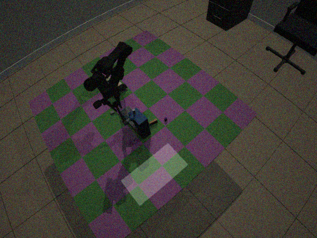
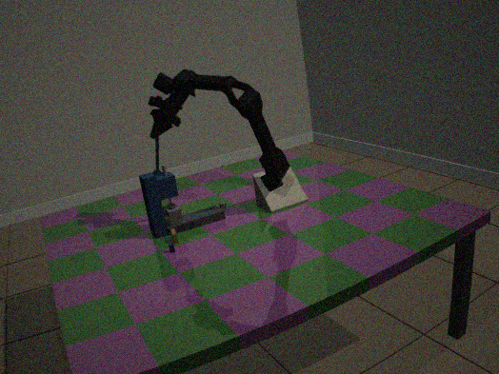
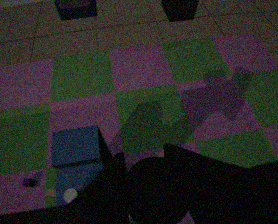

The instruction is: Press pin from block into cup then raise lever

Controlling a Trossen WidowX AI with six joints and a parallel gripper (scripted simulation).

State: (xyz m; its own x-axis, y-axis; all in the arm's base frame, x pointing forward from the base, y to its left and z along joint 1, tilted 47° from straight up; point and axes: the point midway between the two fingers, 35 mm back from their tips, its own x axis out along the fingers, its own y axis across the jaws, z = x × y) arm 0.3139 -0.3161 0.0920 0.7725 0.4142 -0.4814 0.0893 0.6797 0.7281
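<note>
The thin lever lies 10 mm behind my gripper tip, 10 mm to the left of it and 50 mm below it. From my gripper tip the other things lie so: small purple piece (90 mm ahead, 240 mm to the left, 310 mm below); small tan piece (50 mm ahead, 160 mm to the left, 310 mm below).
</note>
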